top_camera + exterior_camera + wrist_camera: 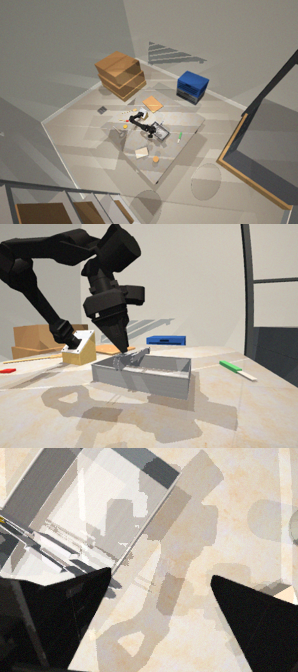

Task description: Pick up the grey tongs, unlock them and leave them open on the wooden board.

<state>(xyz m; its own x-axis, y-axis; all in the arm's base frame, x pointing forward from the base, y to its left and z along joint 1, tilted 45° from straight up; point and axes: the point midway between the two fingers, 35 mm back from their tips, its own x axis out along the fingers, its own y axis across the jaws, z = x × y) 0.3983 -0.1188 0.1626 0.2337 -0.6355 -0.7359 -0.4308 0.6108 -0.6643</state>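
My gripper tip is 1 cm past the grey roasting tin, 13 cm to the right of it and 10 cm above it. Also, from my gripper tip: green-handled tool 32 cm ahead, 23 cm to the left, 12 cm below; then red brush 63 cm behind, 5 cm to the right, 12 cm below; then pale board 30 cm to the right, 11 cm below.
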